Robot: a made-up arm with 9 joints. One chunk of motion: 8 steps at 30 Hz.
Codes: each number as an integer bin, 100 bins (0 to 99) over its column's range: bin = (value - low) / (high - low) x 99, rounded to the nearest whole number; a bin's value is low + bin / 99 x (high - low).
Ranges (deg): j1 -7..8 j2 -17..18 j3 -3..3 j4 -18..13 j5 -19..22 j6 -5..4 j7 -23..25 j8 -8..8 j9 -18..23
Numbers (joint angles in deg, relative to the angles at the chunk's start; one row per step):
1: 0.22 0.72 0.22 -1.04 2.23 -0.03 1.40 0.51 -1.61
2: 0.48 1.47 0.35 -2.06 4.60 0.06 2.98 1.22 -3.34
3: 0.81 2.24 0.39 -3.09 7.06 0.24 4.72 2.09 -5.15
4: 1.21 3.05 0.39 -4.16 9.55 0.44 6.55 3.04 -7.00
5: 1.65 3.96 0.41 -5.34 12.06 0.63 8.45 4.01 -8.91
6: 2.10 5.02 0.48 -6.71 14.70 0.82 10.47 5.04 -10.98
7: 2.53 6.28 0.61 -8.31 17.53 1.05 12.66 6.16 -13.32
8: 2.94 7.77 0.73 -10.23 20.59 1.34 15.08 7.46 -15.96
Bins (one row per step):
1: 48 50 53 54 51 55 50 53 40
2: 49 52 55 51 57 56 54 57 35
3: 52 54 56 48 63 58 57 62 31
4: 54 57 56 44 69 60 61 68 27
5: 57 59 56 40 75 62 65 74 22
6: 60 62 57 36 81 64 69 81 17
7: 63 66 60 31 88 67 74 88 11
8: 66 70 62 25 96 70 79 96 5

